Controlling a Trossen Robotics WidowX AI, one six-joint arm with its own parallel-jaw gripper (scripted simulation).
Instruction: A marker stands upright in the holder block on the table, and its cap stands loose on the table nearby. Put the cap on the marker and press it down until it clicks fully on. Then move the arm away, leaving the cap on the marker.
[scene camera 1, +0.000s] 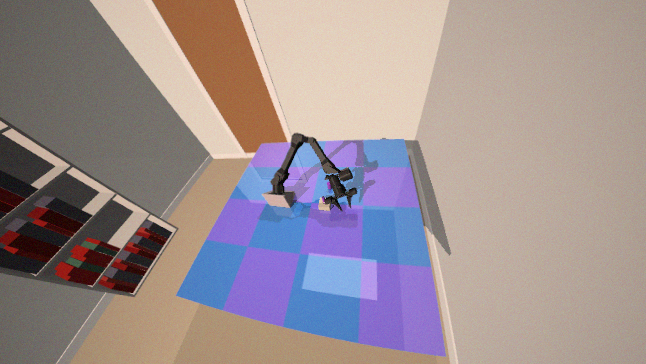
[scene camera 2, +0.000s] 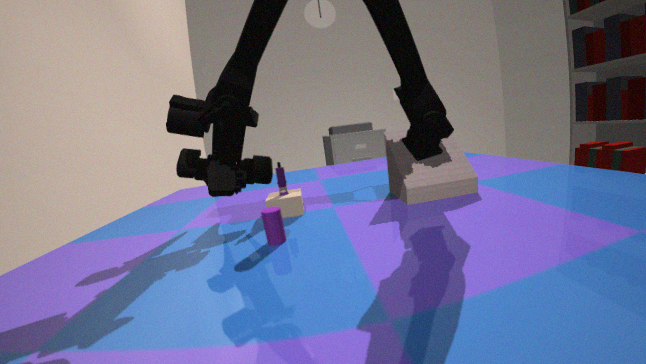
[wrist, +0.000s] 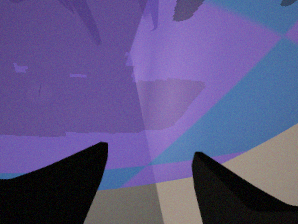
Observation:
In view: the gripper (scene camera 2: 224, 191) and a purple cap (scene camera 2: 272, 219).
The gripper shows as well in the wrist view (wrist: 150, 154). The wrist view does not show the purple cap: it is out of frame.

